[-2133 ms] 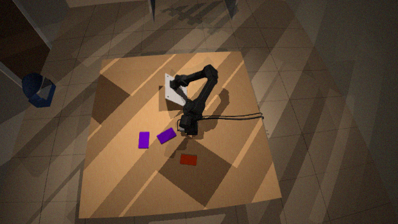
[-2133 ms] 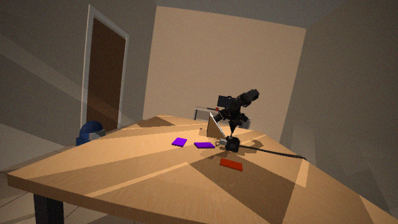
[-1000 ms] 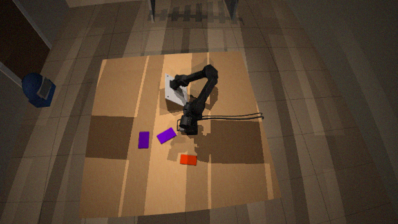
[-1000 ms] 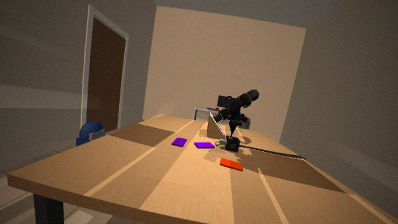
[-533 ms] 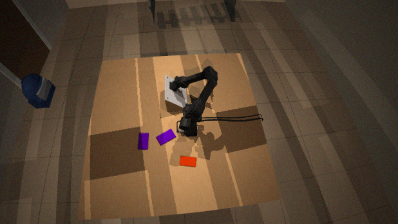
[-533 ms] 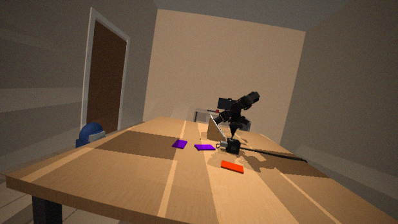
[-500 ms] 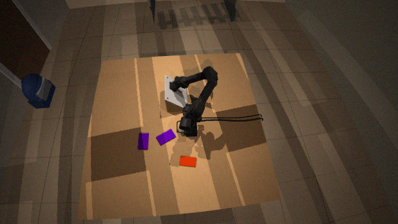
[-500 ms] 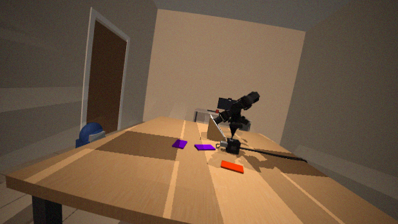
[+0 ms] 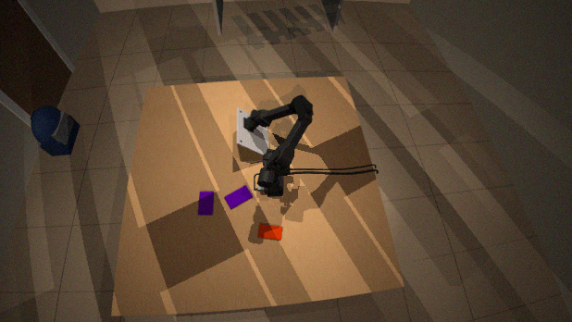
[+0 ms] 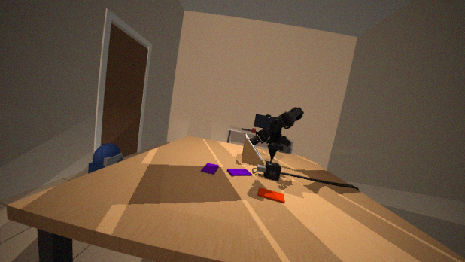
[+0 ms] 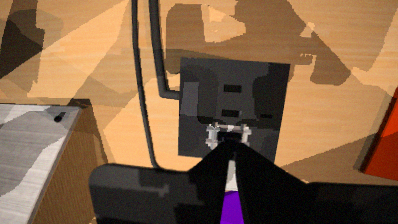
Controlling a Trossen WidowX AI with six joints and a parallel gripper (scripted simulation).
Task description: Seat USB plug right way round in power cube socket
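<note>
Now: gripper tip 2 cm above the silver USB plug. Also, from my gripper tip: orange-red block (21 cm ahead, 10 cm below, 2 cm to the right).
</note>
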